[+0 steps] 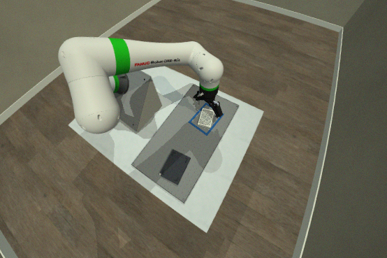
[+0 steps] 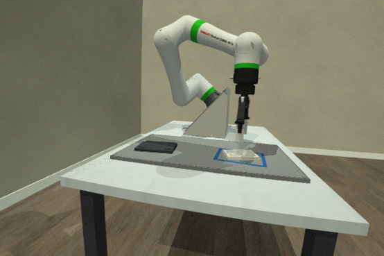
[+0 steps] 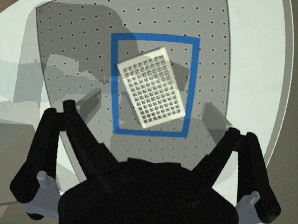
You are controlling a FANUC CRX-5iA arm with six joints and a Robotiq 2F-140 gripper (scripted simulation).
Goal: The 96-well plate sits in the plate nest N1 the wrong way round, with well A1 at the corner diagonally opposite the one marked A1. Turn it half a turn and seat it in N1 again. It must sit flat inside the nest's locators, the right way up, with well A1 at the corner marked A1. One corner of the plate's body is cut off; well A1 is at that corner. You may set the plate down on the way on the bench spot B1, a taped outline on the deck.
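The white 96-well plate is 8 cm below my hand. The rest, counted from my hand: white A1 corner mark: 3 cm behind, 44 cm to the right, 8 cm below; dark plate nest N1: 1 cm ahead, 36 cm to the right, 8 cm below.
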